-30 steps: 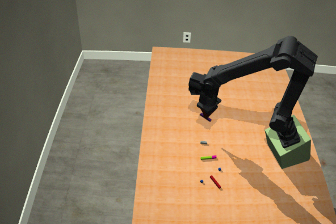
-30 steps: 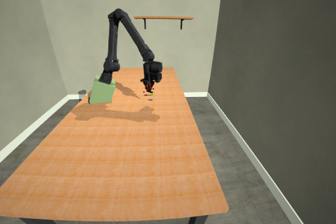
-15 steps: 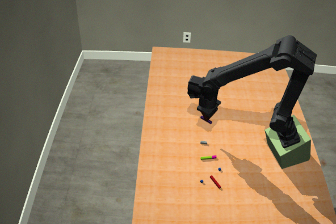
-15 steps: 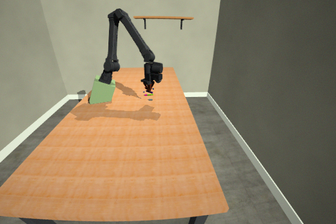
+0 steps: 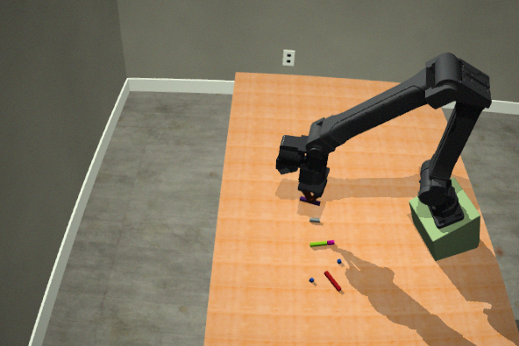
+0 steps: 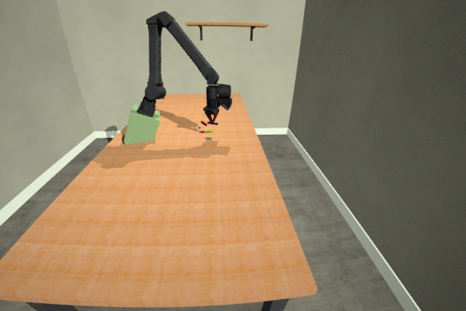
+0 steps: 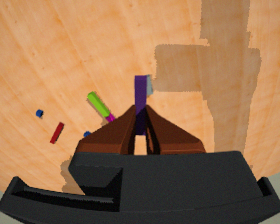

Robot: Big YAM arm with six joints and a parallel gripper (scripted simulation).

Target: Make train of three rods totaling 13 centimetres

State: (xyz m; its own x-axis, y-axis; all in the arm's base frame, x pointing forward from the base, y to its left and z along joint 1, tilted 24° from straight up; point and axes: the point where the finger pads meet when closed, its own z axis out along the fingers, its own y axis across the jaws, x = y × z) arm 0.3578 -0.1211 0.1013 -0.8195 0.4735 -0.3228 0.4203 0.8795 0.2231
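The lime rod is 2 cm behind my hand, 9 cm to the left of it and 10 cm below it. Round my hand: magenta rod 6 cm behind, 9 cm to the left, 10 cm below; then grey rod 2 cm behind, 10 cm below; then purple rod 1 cm below.
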